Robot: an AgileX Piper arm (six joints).
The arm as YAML. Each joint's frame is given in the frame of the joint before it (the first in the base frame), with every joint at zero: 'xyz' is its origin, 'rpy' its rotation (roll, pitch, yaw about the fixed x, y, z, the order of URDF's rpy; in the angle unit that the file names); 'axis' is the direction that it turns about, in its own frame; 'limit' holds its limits. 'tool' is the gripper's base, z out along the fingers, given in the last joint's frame.
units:
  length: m
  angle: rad
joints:
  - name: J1
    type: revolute
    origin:
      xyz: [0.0, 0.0, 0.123]
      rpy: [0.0, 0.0, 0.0]
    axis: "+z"
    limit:
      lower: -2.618
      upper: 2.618
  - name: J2
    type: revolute
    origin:
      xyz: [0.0, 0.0, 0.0]
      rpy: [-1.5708, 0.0, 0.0]
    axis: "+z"
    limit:
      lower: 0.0
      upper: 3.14
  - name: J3
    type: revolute
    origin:
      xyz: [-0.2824, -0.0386, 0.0]
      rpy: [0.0, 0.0, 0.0]
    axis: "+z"
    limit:
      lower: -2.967
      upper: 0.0
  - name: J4
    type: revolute
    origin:
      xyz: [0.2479, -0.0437, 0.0]
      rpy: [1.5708, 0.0, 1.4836]
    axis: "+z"
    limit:
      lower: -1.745
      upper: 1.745
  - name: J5
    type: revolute
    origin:
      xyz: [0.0, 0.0, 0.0]
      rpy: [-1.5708, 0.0, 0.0]
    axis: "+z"
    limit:
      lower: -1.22
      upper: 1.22
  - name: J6
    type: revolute
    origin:
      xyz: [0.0, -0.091, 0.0]
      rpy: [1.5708, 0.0, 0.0]
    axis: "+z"
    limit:
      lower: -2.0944
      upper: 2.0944
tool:
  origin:
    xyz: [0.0, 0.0, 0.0]
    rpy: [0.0, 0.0, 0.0]
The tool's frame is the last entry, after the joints.
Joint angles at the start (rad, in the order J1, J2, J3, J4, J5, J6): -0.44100 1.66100 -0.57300 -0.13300 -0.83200 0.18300
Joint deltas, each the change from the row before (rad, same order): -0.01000 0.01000 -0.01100 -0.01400 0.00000 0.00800; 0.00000 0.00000 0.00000 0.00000 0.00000 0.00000; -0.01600 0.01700 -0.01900 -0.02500 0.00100 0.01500; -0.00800 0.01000 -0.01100 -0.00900 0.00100 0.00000; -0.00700 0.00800 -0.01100 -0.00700 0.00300 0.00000; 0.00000 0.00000 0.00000 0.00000 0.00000 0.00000; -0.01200 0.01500 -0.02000 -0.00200 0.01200 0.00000; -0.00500 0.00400 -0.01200 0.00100 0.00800 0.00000; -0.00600 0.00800 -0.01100 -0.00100 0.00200 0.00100; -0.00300 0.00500 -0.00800 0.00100 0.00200 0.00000; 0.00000 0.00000 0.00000 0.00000 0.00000 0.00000; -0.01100 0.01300 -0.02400 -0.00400 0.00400 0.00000; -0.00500 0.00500 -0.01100 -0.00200 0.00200 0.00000; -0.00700 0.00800 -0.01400 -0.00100 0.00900 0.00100
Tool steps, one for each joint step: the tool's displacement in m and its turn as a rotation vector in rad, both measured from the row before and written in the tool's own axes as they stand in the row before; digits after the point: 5 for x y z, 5 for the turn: -0.00026 -0.00244 0.00277 -0.00047 -0.00015 0.00018; 0.00000 0.00000 0.00000 0.00000 0.00000 0.00000; -0.00032 -0.00391 0.00472 -0.00243 0.00090 0.00067; -0.00010 -0.00232 0.00275 0.00145 0.00049 -0.00482; -0.00049 -0.00214 0.00253 0.00218 0.00031 -0.00393; 0.00000 0.00000 0.00000 0.00000 0.00000 0.00000; -0.00023 -0.00459 0.00463 0.01239 0.00591 0.00007; -0.00158 -0.00202 0.00226 0.00665 -0.00071 0.00050; -0.00058 -0.00227 0.00253 0.00536 -0.00144 0.00098; -0.00061 -0.00130 0.00179 0.00383 -0.00145 0.00082; 0.00000 0.00000 0.00000 0.00000 0.00000 0.00000; -0.00257 -0.00405 0.00502 0.00799 -0.00742 -0.00236; -0.00144 -0.00182 0.00218 0.00350 -0.00414 -0.00138; -0.00074 -0.00285 0.00293 0.00761 0.00238 0.00065
